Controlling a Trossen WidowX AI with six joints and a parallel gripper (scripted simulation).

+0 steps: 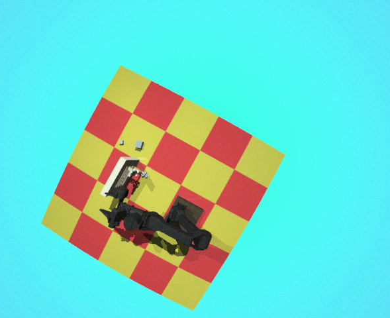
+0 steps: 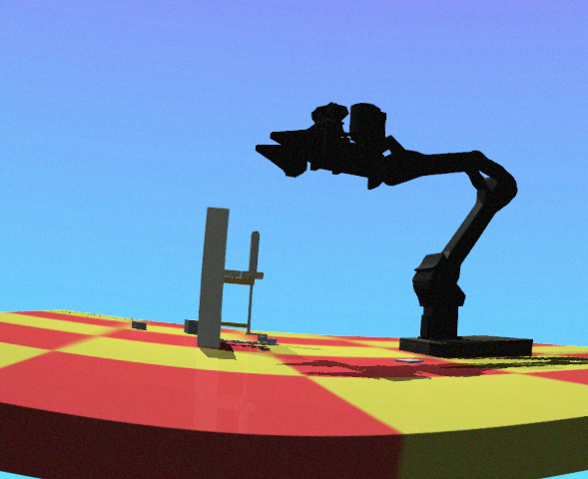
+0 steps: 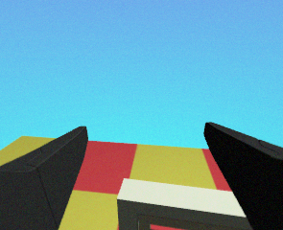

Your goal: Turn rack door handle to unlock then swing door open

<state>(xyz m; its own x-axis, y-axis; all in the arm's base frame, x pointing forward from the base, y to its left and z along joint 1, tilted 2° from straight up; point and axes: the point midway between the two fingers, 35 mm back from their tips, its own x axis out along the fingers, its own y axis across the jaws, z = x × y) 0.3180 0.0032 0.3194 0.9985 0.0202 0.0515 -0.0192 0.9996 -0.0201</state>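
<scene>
Right now my gripper tip is 40 mm past the upright handle, 140 mm to the left of it and 210 mm above it.
</scene>
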